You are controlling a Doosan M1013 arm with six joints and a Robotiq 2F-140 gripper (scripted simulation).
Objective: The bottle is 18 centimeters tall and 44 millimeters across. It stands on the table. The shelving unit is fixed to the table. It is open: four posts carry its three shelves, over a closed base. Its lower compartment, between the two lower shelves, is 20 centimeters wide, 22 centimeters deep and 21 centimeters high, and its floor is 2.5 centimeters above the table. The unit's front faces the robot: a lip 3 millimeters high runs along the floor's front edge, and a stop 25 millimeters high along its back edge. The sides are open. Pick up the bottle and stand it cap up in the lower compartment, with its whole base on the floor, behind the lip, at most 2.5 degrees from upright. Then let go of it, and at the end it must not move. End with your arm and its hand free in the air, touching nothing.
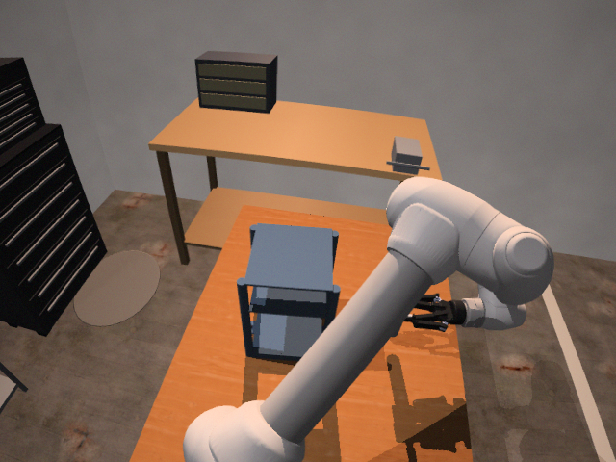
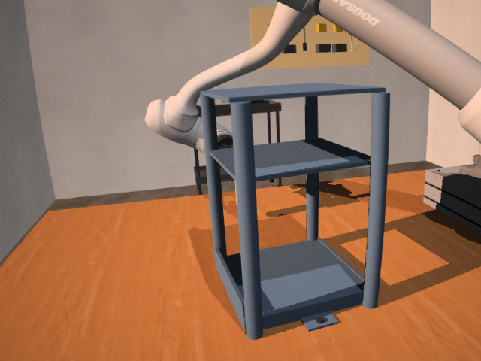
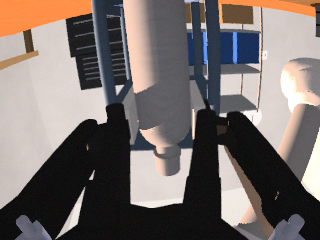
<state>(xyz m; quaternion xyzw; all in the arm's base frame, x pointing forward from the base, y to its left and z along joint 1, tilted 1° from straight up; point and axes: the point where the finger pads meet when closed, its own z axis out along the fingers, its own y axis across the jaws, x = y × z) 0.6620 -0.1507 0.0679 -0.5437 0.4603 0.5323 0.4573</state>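
Right now the shelving unit is 4 cm behind my hand, 32 cm to the left of it and 2 cm above it. The rest, counted from my hand: grey bottle right at my hand.
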